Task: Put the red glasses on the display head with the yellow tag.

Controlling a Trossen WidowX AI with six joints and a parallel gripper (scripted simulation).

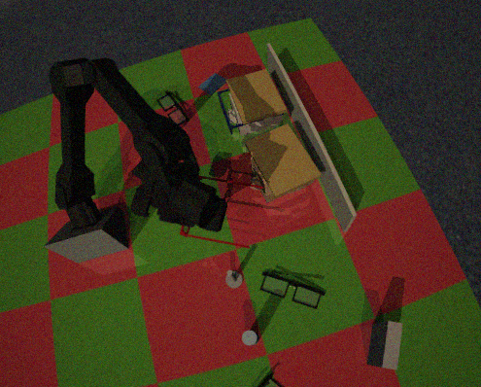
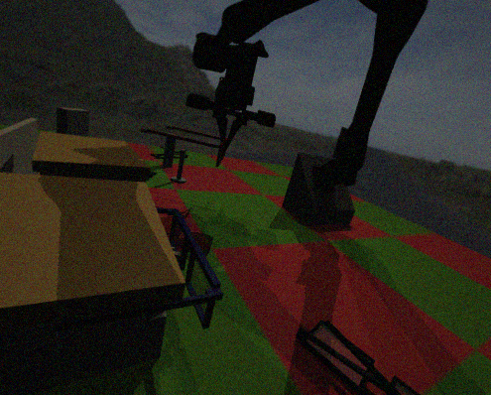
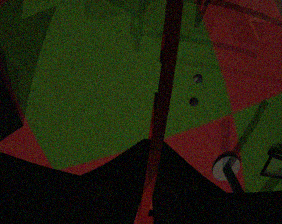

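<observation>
The tan display head is 210 mm ahead of my gripper tip, 110 mm to the left of it and 60 mm below it. Round my gripper tip: wall panel: 330 mm ahead, 240 mm to the left, 70 mm below; grey block: 360 mm ahead, 340 mm to the right, 60 mm below.
</observation>
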